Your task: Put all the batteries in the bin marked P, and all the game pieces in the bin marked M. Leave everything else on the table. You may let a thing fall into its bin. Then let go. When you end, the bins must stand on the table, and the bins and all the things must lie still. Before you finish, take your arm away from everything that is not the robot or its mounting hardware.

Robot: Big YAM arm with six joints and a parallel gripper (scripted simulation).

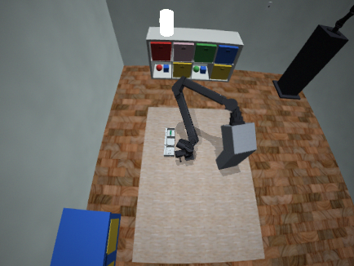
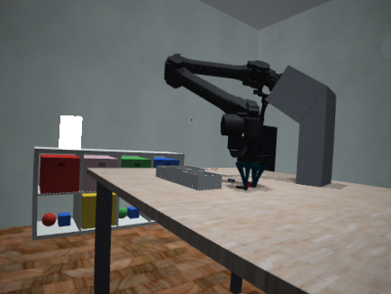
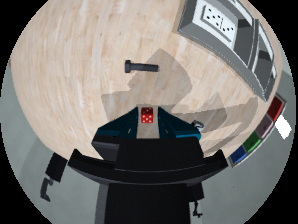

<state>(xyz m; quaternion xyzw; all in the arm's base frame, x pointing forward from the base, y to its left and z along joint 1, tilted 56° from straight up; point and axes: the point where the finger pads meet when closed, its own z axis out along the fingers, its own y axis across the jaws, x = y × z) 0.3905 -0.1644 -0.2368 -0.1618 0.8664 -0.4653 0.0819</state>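
Right now the red game piece is right at my hand. The rest, counted from my hand: green piece (140 mm ahead, 220 mm to the right, 10 mm above); white piece (150 mm ahead, 50 mm to the right); black object (60 mm ahead, 30 mm to the left).
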